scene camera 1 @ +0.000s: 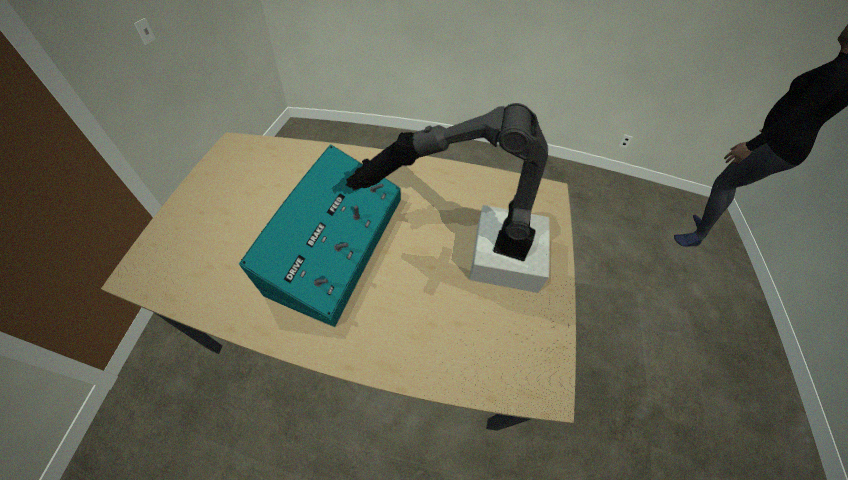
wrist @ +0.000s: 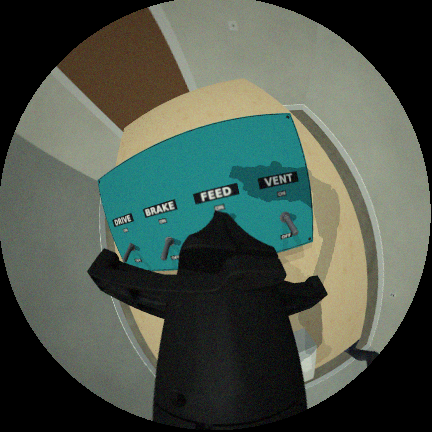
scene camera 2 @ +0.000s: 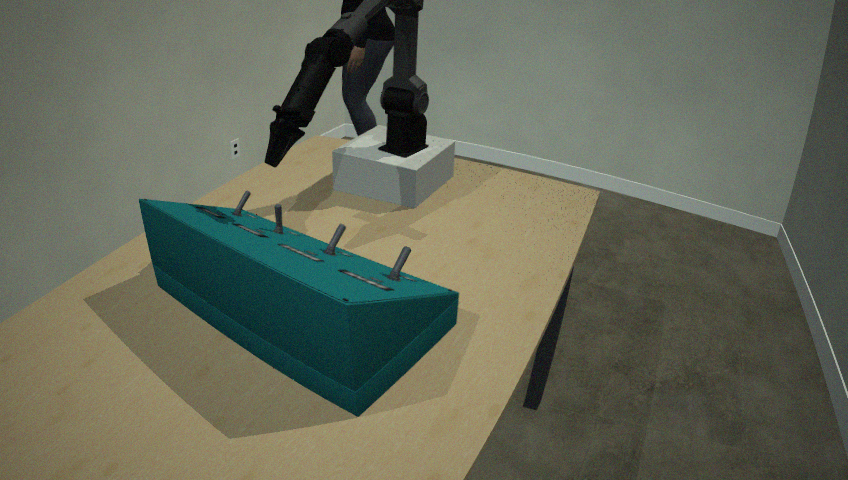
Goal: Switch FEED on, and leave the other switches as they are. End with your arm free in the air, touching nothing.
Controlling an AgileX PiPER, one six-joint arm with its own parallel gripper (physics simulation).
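The teal switch box (scene camera 1: 285, 226) (scene camera 2: 249, 303) (wrist: 190, 155) stands on the table. The FEED lever (scene camera 1: 355, 212) (scene camera 2: 278, 218) is tilted differently from the others, toward its ON side; in the wrist view the gripper hides it below the FEED label (wrist: 216, 193). The VENT lever (scene camera 1: 377, 187) (scene camera 2: 241, 203) (wrist: 289, 223), BRAKE lever (scene camera 1: 341, 246) (scene camera 2: 335, 239) (wrist: 168, 248) and DRIVE lever (scene camera 1: 321, 281) (scene camera 2: 400, 263) (wrist: 131, 252) lean toward OFF. My gripper (scene camera 1: 351, 183) (scene camera 2: 271, 164) (wrist: 218, 220) is shut and empty, in the air above the box, apart from the levers.
The arm stands on a white block (scene camera 1: 505, 277) (scene camera 2: 374, 178) on the wooden table (scene camera 1: 416, 344) (scene camera 2: 119, 380). A person (scene camera 1: 791, 118) (scene camera 2: 370, 71) stands beyond the table. A brown door (scene camera 1: 53, 208) (wrist: 135, 65) is in the wall past the box.
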